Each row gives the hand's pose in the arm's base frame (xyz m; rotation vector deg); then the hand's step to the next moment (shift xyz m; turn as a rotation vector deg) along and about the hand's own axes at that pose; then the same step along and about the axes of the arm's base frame.
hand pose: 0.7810 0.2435 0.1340 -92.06 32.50 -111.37
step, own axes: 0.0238 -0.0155 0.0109 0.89 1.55 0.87
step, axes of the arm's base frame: 0.0052 -0.0034 0.0298 0.96 -1.74 -0.15
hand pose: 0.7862 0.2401 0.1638 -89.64 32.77 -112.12
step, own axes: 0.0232 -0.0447 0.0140 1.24 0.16 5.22
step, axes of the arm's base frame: 0.0027 0.0184 0.0488 4.91 -0.85 1.99
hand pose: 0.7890 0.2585 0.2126 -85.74 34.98 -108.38
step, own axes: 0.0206 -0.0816 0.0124 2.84 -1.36 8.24
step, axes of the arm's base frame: -0.0071 0.0414 0.0740 7.31 -0.88 4.86
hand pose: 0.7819 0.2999 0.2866 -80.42 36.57 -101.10
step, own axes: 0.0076 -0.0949 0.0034 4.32 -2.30 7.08
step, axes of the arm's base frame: -0.0223 0.0483 0.0790 5.82 -1.64 6.13
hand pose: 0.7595 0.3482 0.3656 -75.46 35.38 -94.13
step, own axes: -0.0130 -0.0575 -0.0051 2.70 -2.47 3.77
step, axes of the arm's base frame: -0.0242 0.0370 0.0394 2.67 -0.65 4.48
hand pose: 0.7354 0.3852 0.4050 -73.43 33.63 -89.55
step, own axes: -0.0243 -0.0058 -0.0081 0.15 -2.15 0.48
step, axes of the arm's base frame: -0.0109 0.0223 -0.0085 -0.37 0.81 2.02
